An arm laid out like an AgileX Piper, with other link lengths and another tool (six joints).
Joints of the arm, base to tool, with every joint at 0 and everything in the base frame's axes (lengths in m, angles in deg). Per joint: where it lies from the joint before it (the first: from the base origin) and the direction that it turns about. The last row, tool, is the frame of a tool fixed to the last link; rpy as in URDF.
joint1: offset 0 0 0.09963 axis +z
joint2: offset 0 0 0 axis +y
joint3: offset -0.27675 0 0.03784 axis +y
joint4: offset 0.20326 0 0.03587 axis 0.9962 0 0.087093
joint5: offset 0 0 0 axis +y
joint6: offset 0.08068 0 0.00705 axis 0.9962 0 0.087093
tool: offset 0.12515 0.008 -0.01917 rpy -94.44 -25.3 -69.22
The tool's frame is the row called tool.
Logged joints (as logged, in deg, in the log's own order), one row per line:
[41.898 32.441 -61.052 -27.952 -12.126 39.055]
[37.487 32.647 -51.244 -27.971 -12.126 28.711]
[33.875 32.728 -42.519 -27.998 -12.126 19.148]
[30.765 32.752 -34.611 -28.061 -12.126 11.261]
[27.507 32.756 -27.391 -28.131 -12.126 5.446]
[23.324 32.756 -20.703 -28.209 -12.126 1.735]
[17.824 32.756 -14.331 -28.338 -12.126 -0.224]
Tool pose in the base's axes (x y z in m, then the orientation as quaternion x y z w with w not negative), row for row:
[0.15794 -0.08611 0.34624 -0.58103 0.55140 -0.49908 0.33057]
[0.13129 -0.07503 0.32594 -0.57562 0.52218 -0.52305 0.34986]
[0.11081 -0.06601 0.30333 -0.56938 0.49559 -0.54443 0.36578]
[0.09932 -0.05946 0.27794 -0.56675 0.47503 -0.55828 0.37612]
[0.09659 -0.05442 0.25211 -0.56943 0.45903 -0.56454 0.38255]
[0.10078 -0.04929 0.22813 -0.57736 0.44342 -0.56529 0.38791]
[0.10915 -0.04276 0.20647 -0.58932 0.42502 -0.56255 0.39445]
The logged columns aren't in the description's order. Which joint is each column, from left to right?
Columns, left to right: joint5, joint6, joint3, joint4, joint1, joint2.
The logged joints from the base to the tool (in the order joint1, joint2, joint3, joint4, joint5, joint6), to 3 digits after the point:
[-12.126 39.055 -61.052 -27.952 41.898 32.441]
[-12.126 28.711 -51.244 -27.971 37.487 32.647]
[-12.126 19.148 -42.519 -27.998 33.875 32.728]
[-12.126 11.261 -34.611 -28.061 30.765 32.752]
[-12.126 5.446 -27.391 -28.131 27.507 32.756]
[-12.126 1.735 -20.703 -28.209 23.324 32.756]
[-12.126 -0.224 -14.331 -28.338 17.824 32.756]

